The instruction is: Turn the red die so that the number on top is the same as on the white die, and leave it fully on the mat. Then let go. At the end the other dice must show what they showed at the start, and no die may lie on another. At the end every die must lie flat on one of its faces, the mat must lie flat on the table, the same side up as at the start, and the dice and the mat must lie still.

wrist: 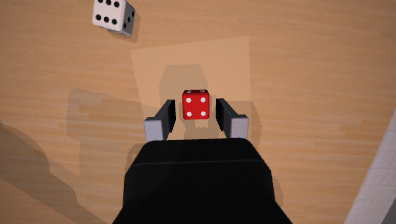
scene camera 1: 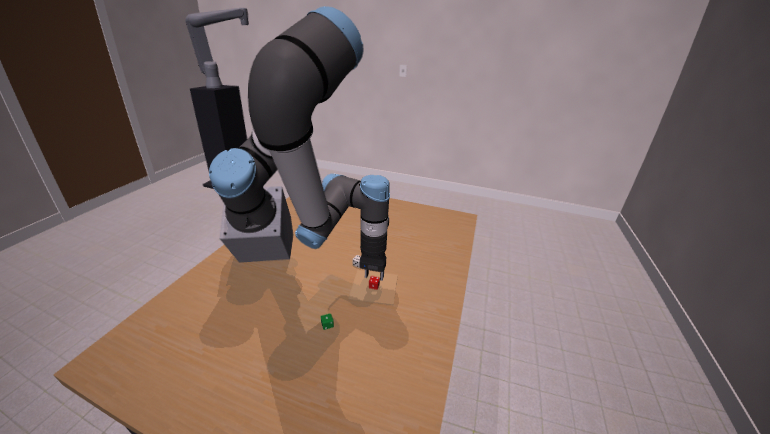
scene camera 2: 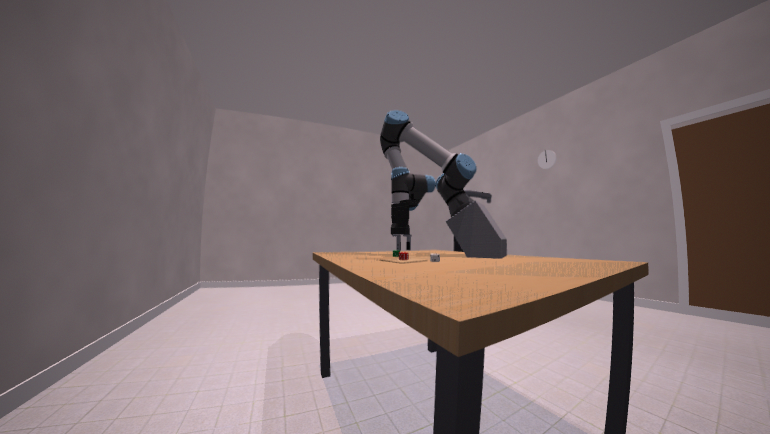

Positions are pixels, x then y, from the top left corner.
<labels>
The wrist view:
my gripper: 195, 109
red die: 196, 103
tan mat: 222, 67
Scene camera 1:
my gripper: 374, 277
tan mat: 360, 291
</labels>
